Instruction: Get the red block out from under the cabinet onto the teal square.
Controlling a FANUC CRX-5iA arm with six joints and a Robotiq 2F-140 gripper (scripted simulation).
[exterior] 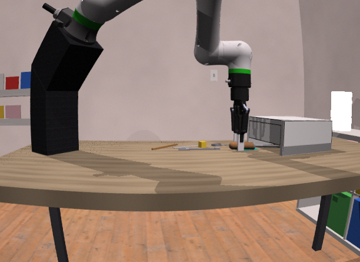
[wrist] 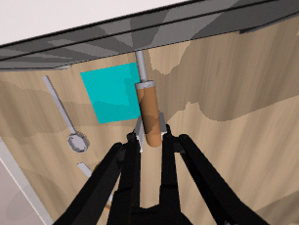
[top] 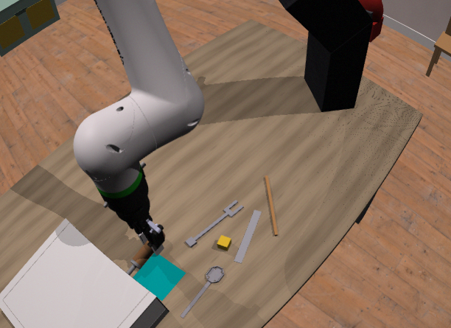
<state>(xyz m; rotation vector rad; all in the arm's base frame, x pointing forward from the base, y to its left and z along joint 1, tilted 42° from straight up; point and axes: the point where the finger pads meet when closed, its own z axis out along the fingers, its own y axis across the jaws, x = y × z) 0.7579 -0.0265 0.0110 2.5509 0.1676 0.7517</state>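
Right now the grey fork tool is 14 cm behind my hand, 8 cm to the left of it and 3 cm below it. The rest, counted from my hand: grey spoon-like tool 16 cm to the left, 3 cm below; yellow cube 14 cm to the left, 10 cm behind, 3 cm below; teal square 6 cm to the left, 6 cm ahead, 4 cm below.
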